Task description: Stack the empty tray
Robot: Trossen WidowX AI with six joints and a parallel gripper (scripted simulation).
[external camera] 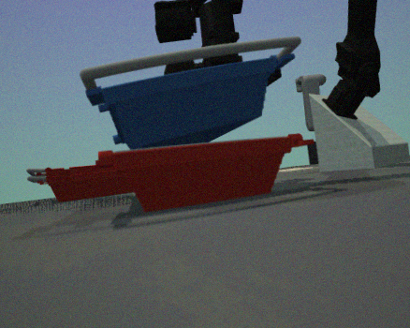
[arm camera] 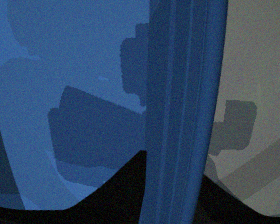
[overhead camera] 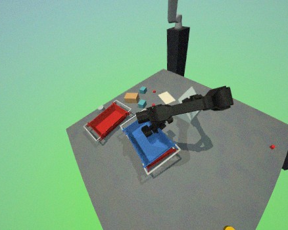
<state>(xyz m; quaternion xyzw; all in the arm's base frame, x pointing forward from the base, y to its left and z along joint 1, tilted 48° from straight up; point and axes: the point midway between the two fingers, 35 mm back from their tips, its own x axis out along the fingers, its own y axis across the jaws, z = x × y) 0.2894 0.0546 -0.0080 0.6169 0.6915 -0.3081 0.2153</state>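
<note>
Right now my gripper tip is 80 mm short of the blue tray, 20 mm below it and 10 mm to the left of it. The rest, counted from my gripper tip: grey cylinder 540 mm to the right, 220 mm ahead, 70 mm below; cream sheet 330 mm behind, 270 mm to the right, 100 mm below; orange box 480 mm to the right, 80 mm behind, 70 mm below.
</note>
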